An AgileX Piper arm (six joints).
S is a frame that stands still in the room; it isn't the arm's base.
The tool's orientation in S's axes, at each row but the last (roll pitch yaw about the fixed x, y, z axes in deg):
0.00 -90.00 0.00
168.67 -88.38 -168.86
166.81 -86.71 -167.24
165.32 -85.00 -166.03
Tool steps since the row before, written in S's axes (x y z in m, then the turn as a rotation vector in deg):
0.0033 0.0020 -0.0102 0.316 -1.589 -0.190
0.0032 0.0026 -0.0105 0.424 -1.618 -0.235
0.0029 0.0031 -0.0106 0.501 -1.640 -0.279
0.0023 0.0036 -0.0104 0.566 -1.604 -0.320
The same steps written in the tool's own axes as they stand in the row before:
-0.0102 0.0020 -0.0033 -0.190 -1.589 -0.316
-0.0106 0.0026 -0.0029 -0.238 -1.618 -0.423
-0.0108 0.0030 -0.0023 -0.286 -1.640 -0.498
-0.0106 0.0034 -0.0014 -0.333 -1.604 -0.558

